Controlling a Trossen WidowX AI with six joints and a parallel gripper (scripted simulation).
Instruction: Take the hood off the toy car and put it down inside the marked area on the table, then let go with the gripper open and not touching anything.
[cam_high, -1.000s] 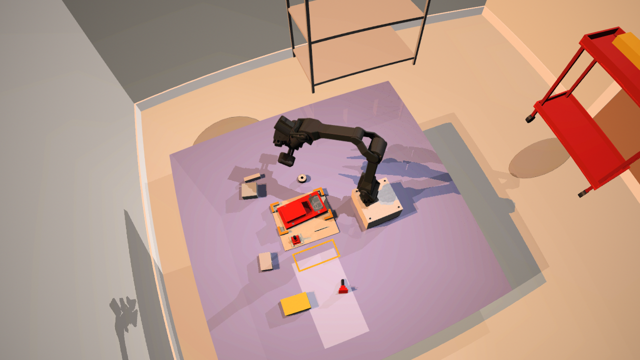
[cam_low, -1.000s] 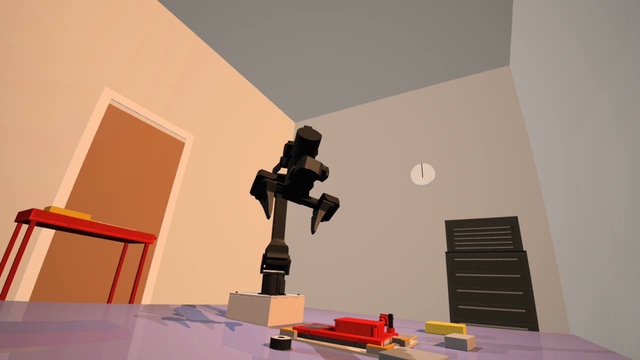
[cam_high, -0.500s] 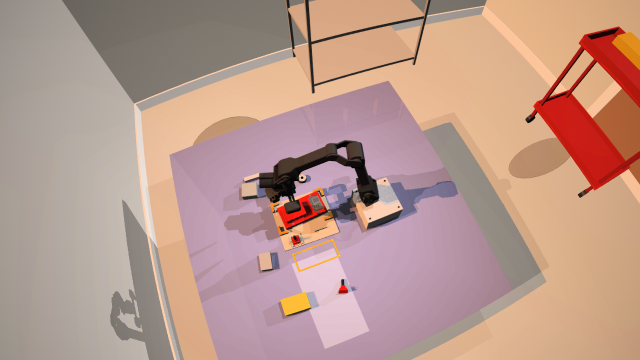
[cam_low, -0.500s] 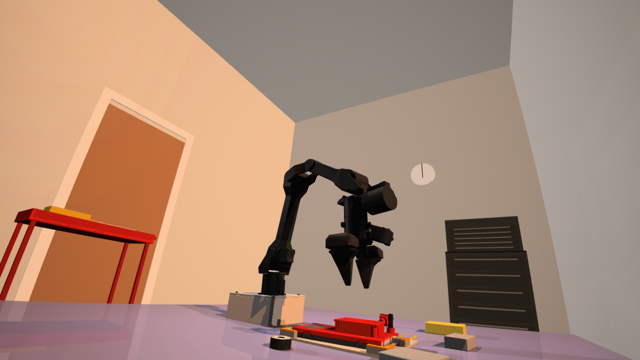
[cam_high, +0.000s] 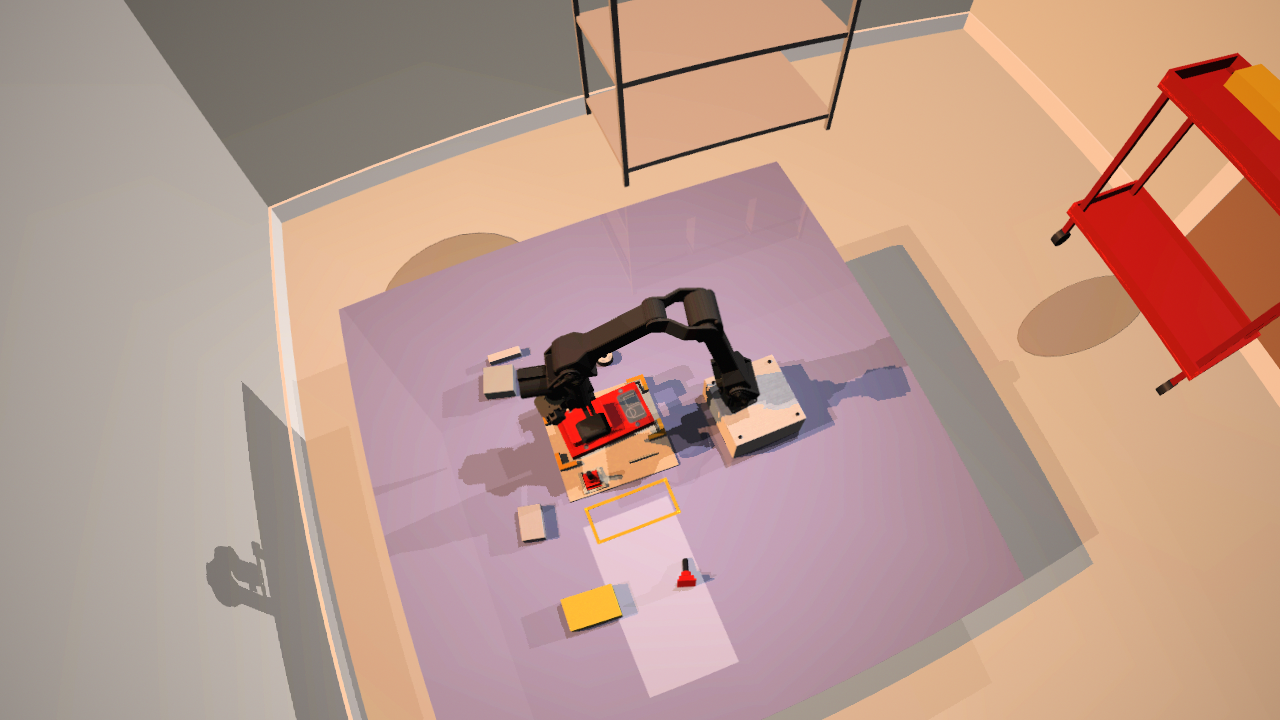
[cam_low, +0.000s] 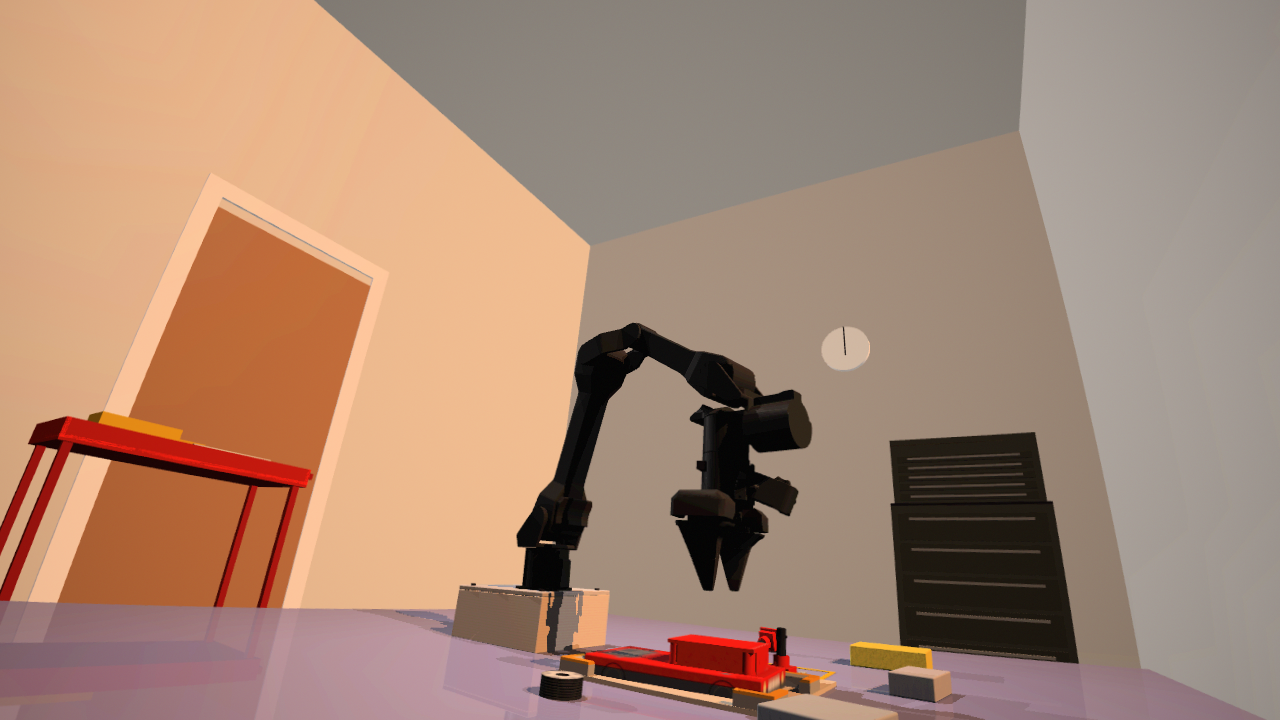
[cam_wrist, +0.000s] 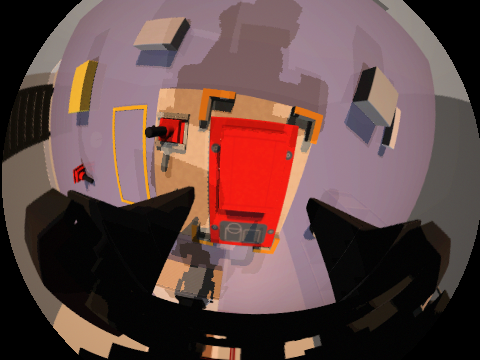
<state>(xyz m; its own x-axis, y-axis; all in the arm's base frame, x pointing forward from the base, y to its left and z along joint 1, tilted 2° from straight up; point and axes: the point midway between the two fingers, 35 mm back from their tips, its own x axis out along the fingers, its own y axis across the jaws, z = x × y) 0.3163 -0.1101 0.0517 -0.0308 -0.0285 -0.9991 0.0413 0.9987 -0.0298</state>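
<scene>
The red hood lies 6 cm below my gripper tip. From my gripper tip the other things lie so: black wheel 11 cm behind, 14 cm to the right, 9 cm below; then yellow block 17 cm ahead, 37 cm to the left, 9 cm below.
</scene>
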